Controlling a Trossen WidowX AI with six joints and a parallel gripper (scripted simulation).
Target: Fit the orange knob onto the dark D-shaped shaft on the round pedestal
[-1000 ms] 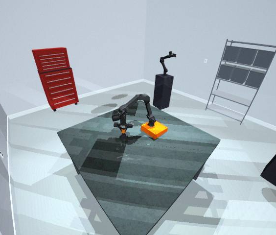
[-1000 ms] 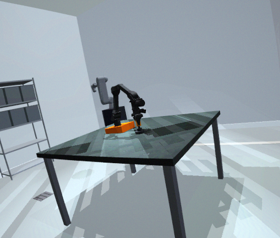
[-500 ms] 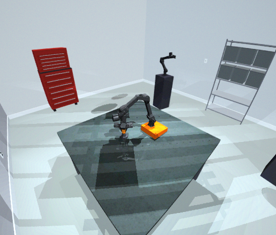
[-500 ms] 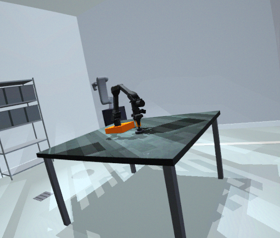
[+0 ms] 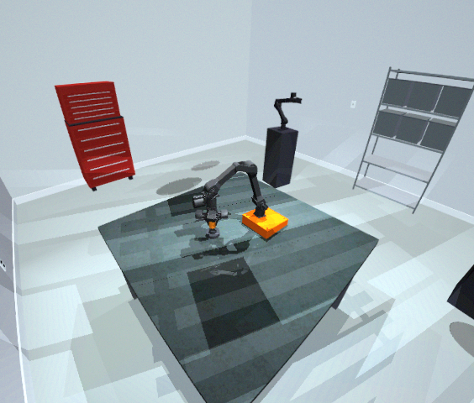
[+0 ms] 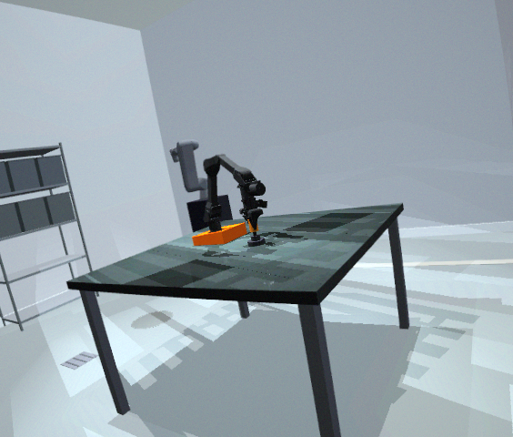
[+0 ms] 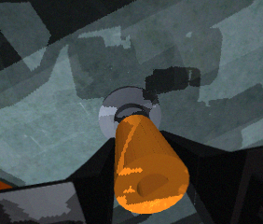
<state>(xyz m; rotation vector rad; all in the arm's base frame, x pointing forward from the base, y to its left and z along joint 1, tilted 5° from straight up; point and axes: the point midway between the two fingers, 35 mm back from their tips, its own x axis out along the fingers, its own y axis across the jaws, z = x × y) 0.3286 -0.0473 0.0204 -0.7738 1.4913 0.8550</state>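
Right now my gripper tip is 2 cm below the orange knob. Also, from my gripper tip: round pedestal (4 cm below).
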